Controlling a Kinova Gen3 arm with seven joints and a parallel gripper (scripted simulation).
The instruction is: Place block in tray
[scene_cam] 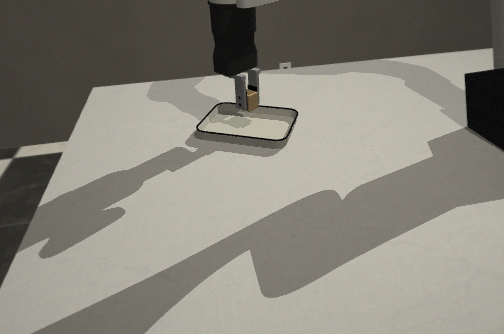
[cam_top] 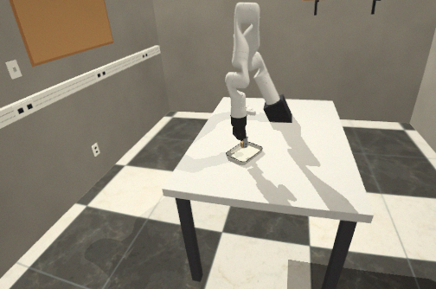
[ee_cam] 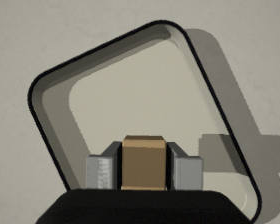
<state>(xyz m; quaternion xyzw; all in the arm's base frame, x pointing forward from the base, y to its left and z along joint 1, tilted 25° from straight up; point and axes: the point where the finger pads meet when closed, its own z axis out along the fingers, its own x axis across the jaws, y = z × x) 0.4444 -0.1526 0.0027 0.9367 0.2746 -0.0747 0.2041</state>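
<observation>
Now: the white tray 50 mm below my hand. The rest, counted from my hand: tan block (10 mm below).
</observation>
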